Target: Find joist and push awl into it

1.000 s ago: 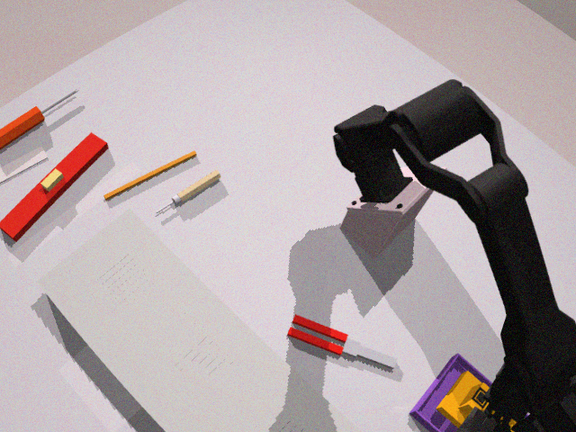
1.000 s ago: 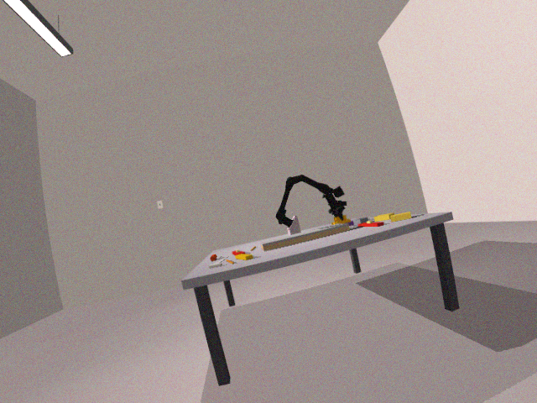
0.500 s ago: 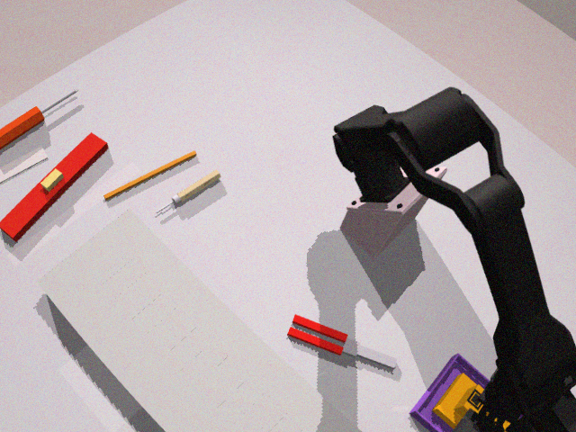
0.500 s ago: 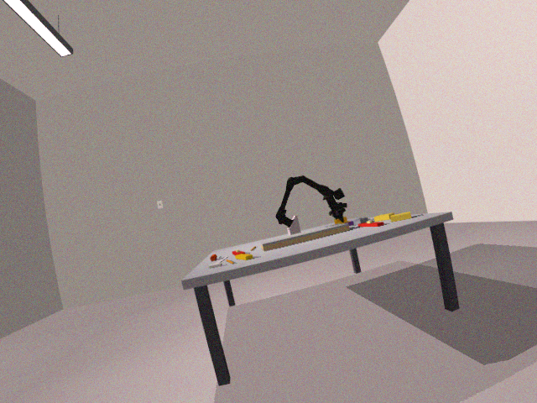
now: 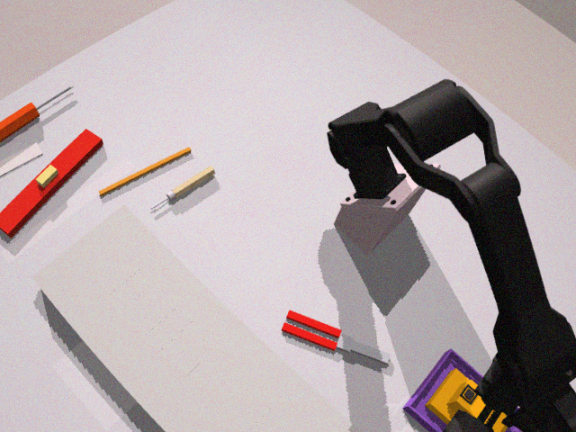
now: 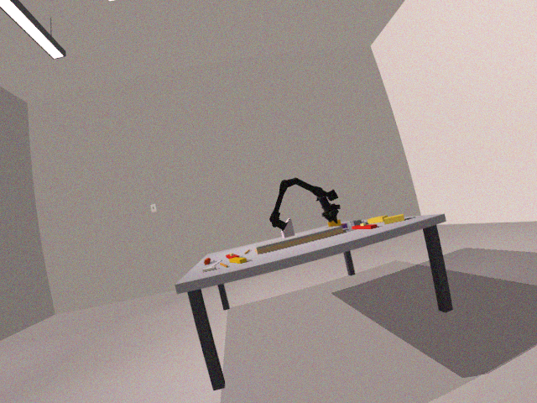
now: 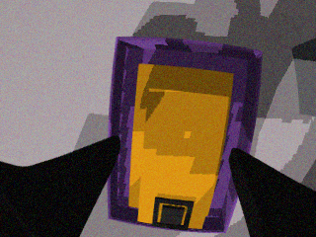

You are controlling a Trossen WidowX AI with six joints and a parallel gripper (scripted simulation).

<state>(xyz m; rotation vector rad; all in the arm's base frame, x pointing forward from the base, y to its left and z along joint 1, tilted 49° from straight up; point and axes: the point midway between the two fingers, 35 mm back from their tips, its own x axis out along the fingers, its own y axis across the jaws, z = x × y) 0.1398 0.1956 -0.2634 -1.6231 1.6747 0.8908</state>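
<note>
Right now the yellow stud finder is 20 mm to the right of my gripper tip and 10 mm above it. The rest, counted from my gripper tip: awl: 60 mm ahead, 580 mm to the right, 30 mm below; then orange-handled screwdriver: 130 mm ahead, 900 mm to the right, 30 mm below; then purple tray: 30 mm below.
</note>
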